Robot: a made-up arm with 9 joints. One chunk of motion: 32 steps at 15 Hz.
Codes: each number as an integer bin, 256 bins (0 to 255) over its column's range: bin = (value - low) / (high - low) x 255, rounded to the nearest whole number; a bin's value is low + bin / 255 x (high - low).
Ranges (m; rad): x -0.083..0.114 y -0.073..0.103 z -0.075..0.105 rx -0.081..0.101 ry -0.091..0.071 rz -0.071..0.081
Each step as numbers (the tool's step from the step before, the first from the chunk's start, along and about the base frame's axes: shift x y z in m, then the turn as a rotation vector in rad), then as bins.
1 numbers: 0.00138 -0.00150 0.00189 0.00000 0.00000 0.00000
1 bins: 109 104 109 113 143 119
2 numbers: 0.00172 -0.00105 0.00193 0.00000 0.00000 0.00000
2 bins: 110 104 109 113 143 119
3 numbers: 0.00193 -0.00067 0.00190 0.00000 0.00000 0.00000
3 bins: 110 105 109 113 143 119
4 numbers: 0.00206 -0.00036 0.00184 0.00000 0.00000 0.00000
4 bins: 110 105 109 113 143 119
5 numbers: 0.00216 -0.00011 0.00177 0.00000 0.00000 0.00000
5 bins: 110 106 109 113 143 119
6 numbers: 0.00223 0.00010 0.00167 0.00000 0.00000 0.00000
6 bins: 110 106 109 113 143 119
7 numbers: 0.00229 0.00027 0.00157 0.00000 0.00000 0.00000
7 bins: 110 106 108 113 143 119
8 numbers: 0.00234 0.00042 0.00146 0.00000 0.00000 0.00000
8 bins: 110 106 108 113 143 119
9 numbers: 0.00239 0.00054 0.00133 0.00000 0.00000 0.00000
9 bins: 111 107 108 113 143 119
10 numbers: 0.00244 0.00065 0.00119 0.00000 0.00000 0.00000
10 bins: 111 107 108 113 143 119
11 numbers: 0.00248 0.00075 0.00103 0.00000 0.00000 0.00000
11 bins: 111 107 108 113 143 119
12 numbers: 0.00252 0.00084 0.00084 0.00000 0.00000 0.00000
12 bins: 111 107 107 113 143 119
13 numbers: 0.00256 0.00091 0.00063 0.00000 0.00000 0.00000
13 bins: 111 107 107 113 143 119
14 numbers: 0.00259 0.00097 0.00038 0.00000 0.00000 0.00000
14 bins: 111 107 107 113 143 119
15 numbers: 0.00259 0.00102 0.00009 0.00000 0.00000 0.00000
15 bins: 111 107 106 113 143 119
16 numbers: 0.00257 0.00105 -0.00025 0.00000 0.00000 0.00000
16 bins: 111 107 106 113 143 119
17 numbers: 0.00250 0.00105 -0.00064 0.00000 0.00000 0.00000
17 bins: 111 107 105 113 143 119
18 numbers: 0.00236 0.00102 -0.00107 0.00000 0.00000 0.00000
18 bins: 110 107 105 113 143 119
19 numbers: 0.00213 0.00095 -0.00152 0.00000 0.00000 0.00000
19 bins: 110 107 104 113 143 119
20 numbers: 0.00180 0.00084 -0.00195 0.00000 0.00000 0.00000
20 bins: 110 107 103 113 143 119
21 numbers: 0.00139 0.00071 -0.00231 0.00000 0.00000 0.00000
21 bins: 109 107 103 113 143 119
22 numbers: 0.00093 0.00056 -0.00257 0.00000 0.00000 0.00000
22 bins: 109 107 103 113 143 119
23 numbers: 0.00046 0.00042 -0.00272 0.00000 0.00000 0.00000
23 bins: 108 106 102 113 143 119
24 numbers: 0.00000 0.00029 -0.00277 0.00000 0.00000 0.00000
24 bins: 107 106 102 113 143 119
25 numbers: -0.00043 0.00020 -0.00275 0.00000 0.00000 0.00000
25 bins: 107 106 102 113 143 119
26 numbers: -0.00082 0.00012 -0.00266 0.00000 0.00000 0.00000
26 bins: 106 106 102 113 143 119
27 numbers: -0.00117 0.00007 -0.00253 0.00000 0.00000 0.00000
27 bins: 106 106 103 113 143 119
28 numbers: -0.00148 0.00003 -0.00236 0.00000 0.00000 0.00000
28 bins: 106 106 103 113 143 119
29 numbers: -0.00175 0.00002 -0.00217 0.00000 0.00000 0.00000
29 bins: 105 106 103 113 143 119
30 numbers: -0.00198 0.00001 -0.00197 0.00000 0.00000 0.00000
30 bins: 105 106 103 113 143 119
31 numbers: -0.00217 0.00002 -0.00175 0.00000 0.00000 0.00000
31 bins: 105 106 104 113 143 119
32 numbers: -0.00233 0.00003 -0.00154 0.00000 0.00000 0.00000
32 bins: 104 106 104 113 143 119
